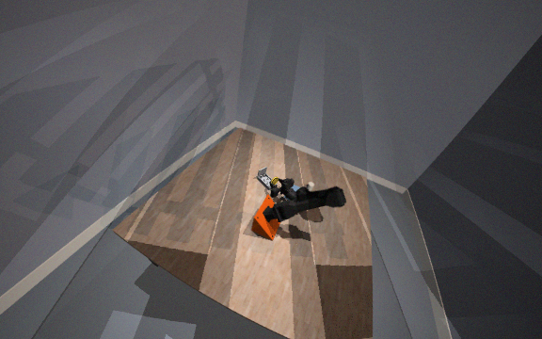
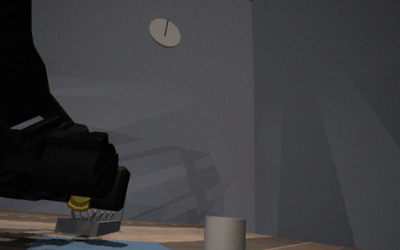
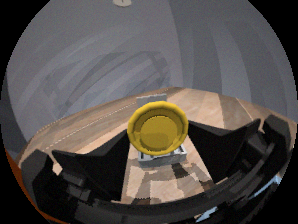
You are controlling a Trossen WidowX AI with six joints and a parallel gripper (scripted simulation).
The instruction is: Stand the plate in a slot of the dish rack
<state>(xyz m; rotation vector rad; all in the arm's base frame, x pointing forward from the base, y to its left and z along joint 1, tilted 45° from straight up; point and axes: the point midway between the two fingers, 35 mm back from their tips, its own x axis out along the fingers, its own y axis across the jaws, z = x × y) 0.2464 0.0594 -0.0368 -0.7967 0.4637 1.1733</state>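
Now: gripper tip 2 cm short of the grey dish rack, 5 cm to the right of it and 4 cm above it. The rest, counted from my gripper tip: blue utensil 6 cm behind, 20 cm to the right, 6 cm below; yellow plate 1 cm to the right; blue mat 5 cm ahead, 16 cm to the right, 7 cm below.
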